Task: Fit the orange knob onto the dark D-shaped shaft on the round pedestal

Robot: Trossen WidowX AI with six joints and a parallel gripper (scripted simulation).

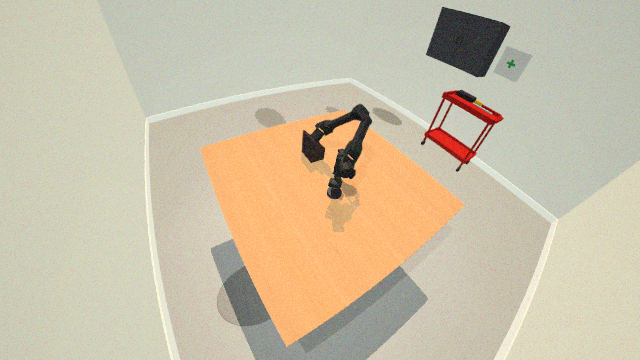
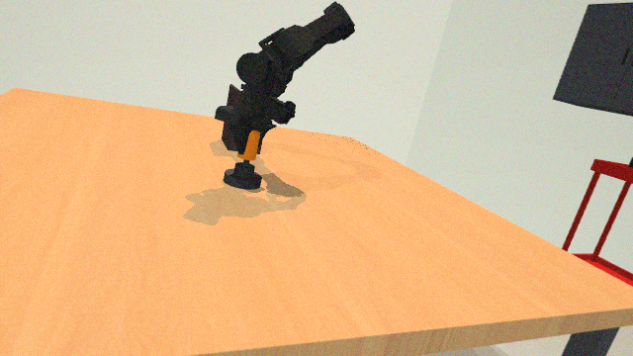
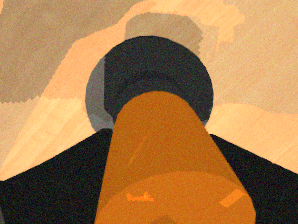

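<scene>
Now: gripper tip 20 mm below the orange knob. Round my gripper tip: round dark pedestal 40 mm below.
</scene>
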